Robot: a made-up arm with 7 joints.
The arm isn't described. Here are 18 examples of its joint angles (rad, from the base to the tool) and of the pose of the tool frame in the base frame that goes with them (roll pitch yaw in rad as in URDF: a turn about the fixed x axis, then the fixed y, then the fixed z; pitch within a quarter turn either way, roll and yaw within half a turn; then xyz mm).
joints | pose
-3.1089 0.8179 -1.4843 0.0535 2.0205 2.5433 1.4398 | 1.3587 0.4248 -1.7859 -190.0 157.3 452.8
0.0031 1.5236 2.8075 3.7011 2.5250 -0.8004 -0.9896 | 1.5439 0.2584 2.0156 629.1 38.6 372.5
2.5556 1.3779 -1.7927 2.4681 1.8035 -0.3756 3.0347 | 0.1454 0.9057 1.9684 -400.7 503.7 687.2
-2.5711 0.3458 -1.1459 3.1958 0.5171 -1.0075 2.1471 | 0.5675 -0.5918 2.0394 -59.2 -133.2 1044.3
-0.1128 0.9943 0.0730 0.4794 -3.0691 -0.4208 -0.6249 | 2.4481 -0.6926 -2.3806 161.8 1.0 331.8
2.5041 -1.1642 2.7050 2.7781 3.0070 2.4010 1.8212 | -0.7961 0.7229 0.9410 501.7 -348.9 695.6
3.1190 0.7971 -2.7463 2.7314 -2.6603 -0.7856 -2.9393 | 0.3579 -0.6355 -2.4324 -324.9 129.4 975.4
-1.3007 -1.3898 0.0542 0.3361 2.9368 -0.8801 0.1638 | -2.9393 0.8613 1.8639 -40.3 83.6 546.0
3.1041 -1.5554 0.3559 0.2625 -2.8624 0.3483 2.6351 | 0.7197 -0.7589 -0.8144 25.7 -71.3 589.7
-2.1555 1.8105 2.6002 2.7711 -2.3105 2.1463 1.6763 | 2.6237 0.2529 2.6744 -293.4 -595.3 250.8
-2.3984 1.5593 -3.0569 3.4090 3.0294 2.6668 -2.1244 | -1.8240 -0.5151 -0.6662 -403.0 -373.2 277.8
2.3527 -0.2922 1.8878 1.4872 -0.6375 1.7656 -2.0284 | -2.3169 0.6166 0.2143 -151.2 -366.3 730.1
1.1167 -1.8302 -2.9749 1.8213 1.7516 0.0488 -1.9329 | -2.9352 -0.0339 -1.8902 -171.0 -356.7 -80.5
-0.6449 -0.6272 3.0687 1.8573 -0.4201 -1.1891 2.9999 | -0.6563 0.5903 2.0638 -446.8 304.6 767.2
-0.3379 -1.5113 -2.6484 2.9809 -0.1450 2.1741 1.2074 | 2.5973 0.5603 1.6085 -626.5 162.1 330.4
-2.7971 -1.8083 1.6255 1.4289 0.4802 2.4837 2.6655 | -1.7354 -0.6703 0.9391 366.3 -168.8 291.4
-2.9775 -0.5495 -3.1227 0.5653 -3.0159 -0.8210 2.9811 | -2.9601 0.7904 0.2959 196.0 49.2 447.2
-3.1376 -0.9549 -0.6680 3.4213 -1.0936 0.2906 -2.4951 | 1.1962 -0.4084 1.8514 619.6 -100.2 775.7
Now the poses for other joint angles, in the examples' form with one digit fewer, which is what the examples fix.
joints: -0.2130 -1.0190 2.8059 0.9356 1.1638 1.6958 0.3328
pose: 1.808 1.063 0.212 -339 101 249
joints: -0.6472 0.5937 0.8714 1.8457 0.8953 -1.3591 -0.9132
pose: -1.169 -1.048 -3.063 460 -188 770
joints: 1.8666 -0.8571 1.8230 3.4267 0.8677 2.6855 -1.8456
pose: -2.783 0.416 0.443 164 -463 758
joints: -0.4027 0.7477 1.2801 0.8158 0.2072 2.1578 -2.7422
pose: 1.228 -1.133 -0.583 213 148 514
